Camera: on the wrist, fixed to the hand. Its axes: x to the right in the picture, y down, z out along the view.
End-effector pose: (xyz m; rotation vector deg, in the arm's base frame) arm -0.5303 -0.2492 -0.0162 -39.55 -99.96 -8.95
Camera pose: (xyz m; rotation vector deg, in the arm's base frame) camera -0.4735 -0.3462 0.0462 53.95 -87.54 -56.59
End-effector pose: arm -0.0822 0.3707 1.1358 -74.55 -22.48 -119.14
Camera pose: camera -0.2052 0.3526 1.1032 11.56 76.59 131.13
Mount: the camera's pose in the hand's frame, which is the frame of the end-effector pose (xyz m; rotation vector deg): 0.0147 -0.0649 -0.1100 15.27 20.80 -88.33
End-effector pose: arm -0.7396 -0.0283 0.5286 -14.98 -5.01 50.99
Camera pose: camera -0.6611 -0.0766 0.4390 -2.52 9.38 -39.13
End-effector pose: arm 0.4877 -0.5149 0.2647 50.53 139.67 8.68
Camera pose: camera 0.3843 -0.5482 0.3334 -65.72 158.80 -35.39
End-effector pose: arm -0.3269 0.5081 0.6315 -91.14 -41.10 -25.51
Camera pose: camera -0.3467 0.4052 0.7059 -22.79 -88.14 -91.29
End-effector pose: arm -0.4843 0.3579 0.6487 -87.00 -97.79 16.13
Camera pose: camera -0.4549 0.3177 0.7672 10.85 -109.75 -30.09
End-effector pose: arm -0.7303 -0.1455 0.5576 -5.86 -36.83 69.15
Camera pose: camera -0.6168 -0.1284 0.4997 20.09 -5.35 -13.83
